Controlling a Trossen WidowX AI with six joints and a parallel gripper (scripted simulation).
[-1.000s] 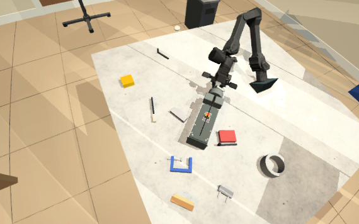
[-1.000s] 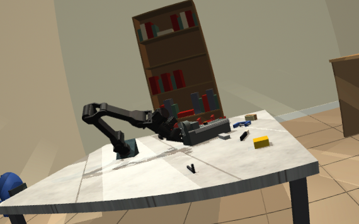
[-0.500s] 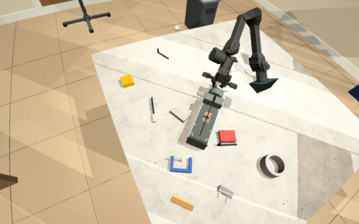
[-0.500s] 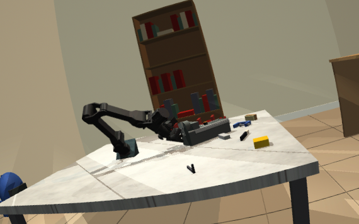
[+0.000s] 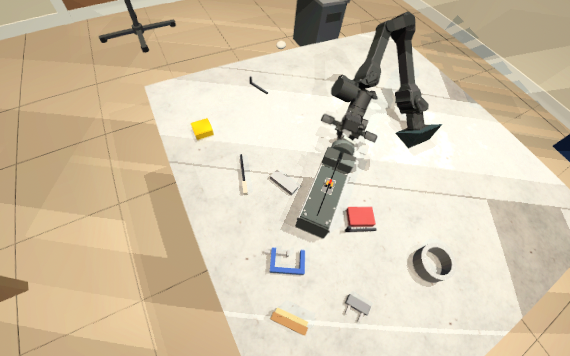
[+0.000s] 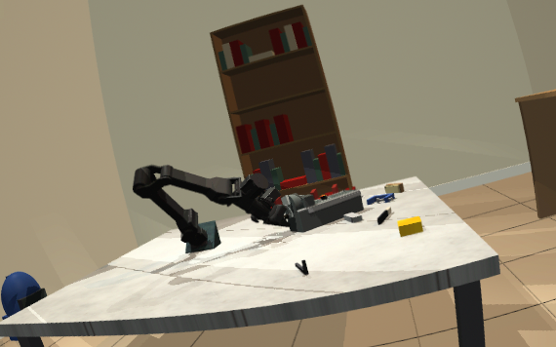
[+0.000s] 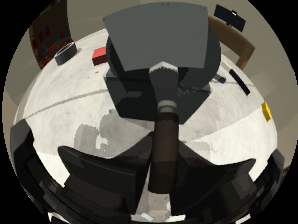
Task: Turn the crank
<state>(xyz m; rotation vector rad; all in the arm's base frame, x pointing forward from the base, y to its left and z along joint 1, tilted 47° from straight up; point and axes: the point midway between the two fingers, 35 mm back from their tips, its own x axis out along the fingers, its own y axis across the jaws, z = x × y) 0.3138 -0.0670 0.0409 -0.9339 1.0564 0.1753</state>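
My gripper tip is now 2 cm past the crank handle, 1 cm to the left of it and 3 cm below it. From my gripper tip the other things lie so: grey block 21 cm ahead, 2 cm below; then red pointer 13 cm ahead, 9 cm to the left, 5 cm above; then red block 8 cm ahead, 21 cm to the left, 2 cm below.
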